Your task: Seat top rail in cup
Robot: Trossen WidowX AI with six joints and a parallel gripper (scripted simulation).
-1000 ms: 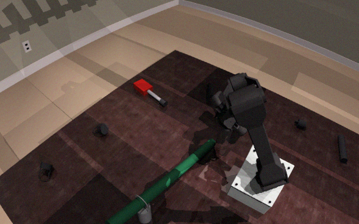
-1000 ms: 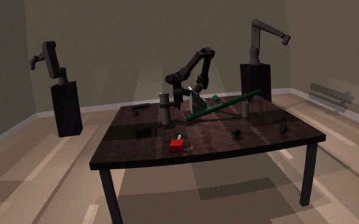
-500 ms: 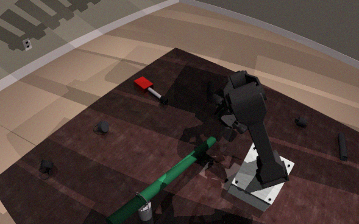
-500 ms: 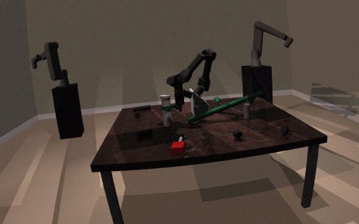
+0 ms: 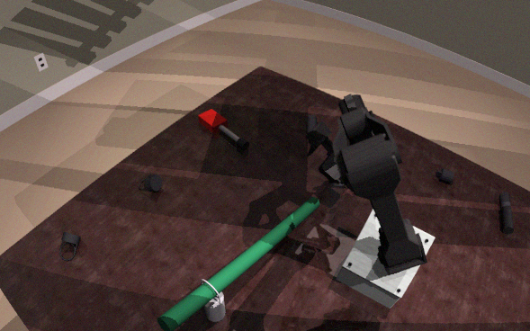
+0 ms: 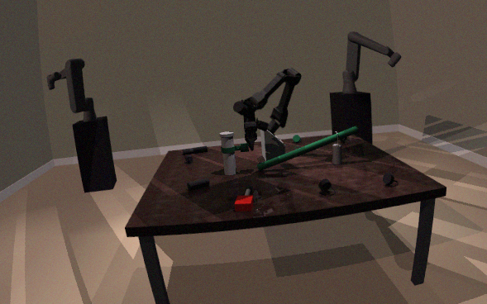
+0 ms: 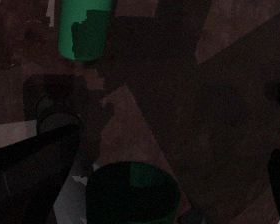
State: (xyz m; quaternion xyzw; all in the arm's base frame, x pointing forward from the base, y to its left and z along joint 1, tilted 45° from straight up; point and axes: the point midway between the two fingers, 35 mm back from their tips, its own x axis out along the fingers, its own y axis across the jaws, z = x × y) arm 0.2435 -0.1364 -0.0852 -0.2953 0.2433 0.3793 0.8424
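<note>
The green rail-end cup is 3 cm behind my gripper tip and 5 cm to the right of it. Round my gripper tip: small grey post 6 cm ahead, 43 cm to the left, 2 cm below; green brace band 3 cm behind, 7 cm to the right; red-headed mallet 36 cm ahead, 11 cm to the right, 11 cm below.
</note>
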